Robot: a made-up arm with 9 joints. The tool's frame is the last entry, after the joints.
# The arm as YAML. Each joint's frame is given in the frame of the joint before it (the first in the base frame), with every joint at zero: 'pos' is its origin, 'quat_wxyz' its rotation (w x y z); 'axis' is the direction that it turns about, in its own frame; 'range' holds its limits. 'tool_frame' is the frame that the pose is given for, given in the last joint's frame.
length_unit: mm
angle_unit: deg
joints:
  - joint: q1
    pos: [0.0, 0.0, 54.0]
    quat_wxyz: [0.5, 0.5, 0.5, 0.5]
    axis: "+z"
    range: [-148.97, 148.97]
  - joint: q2
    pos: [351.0, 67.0, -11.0]
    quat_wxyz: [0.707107, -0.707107, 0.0, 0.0]
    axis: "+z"
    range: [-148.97, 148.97]
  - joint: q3
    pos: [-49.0, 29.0, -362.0]
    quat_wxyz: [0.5, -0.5, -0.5, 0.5]
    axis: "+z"
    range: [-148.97, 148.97]
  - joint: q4
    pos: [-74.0, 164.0, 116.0]
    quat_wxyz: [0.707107, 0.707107, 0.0, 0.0]
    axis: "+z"
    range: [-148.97, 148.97]
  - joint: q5
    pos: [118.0, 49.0, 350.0]
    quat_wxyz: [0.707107, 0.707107, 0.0, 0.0]
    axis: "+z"
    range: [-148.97, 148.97]
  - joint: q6
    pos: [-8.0, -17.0, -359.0]
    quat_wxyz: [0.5, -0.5, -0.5, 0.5]
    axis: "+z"
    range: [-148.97, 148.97]
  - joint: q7
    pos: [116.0, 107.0, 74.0]
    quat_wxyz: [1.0, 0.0, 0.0, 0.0]
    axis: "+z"
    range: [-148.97, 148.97]
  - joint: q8
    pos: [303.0, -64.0, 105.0]
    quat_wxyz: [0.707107, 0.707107, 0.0, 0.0]
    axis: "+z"
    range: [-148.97, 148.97]
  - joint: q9
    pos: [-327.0, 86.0, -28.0]
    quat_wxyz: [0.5, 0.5, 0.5, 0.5]
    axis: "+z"
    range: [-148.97, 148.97]
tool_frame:
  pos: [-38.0, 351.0, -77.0]
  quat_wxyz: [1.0, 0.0, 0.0, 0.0]
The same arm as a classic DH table. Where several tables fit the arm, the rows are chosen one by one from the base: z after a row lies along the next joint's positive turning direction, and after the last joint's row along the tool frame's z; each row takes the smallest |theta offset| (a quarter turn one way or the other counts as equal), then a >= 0, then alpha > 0; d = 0 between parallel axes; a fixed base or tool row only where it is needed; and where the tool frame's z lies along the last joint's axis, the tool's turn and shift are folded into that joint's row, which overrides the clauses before.
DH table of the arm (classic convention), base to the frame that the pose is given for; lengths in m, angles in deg. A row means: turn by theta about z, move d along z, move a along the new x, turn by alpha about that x. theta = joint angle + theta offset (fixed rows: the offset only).
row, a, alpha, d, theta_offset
base (fixed), 0, 90, 0.054, 90
q1, 0.351, -90, -0.011, 0
q2, 0.029, -90, -0.295, 90
q3, -0.074, 90, 0.165, 0
q4, 0.118, 90, 0.186, 0
q5, 0.017, 90, -0.408, -90
q6, -0.1578, 0, 0, 42.69
q7, -0.303, -90, 0.187, -42.69
q8, 0.086, 90, 0.036, -90
q9, -0.3531, 0, 0, -83.82
tool (fixed), 0, 0, -0.404, 83.82
Joint limits (deg, base to tool): -148.97..148.97 -148.97..148.97 -148.97..148.97 -148.97..148.97 -148.97..148.97 -148.97..148.97 -148.97..148.97 -148.97..148.97 -148.97..148.97

